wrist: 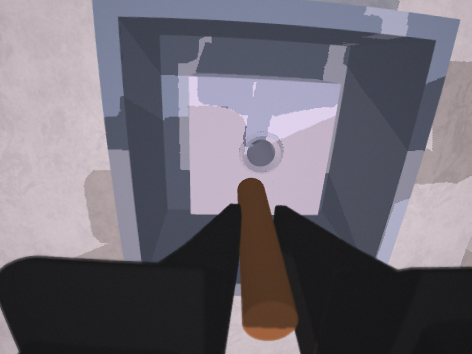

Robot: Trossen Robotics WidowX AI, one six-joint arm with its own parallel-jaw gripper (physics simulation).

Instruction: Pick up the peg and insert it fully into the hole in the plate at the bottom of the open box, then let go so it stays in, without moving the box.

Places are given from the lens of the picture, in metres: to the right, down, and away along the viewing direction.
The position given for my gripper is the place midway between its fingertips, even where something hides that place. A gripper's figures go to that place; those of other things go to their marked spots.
my gripper [256,215]: 0.01, 0.01, 0.11
brown peg [268,310]: 0.01, 0.03, 0.07
blue-grey box [392,68]: 0.09, -0.06, 0.15
The marked spots on the blue-grey box and the brown peg are 0.15 m apart.
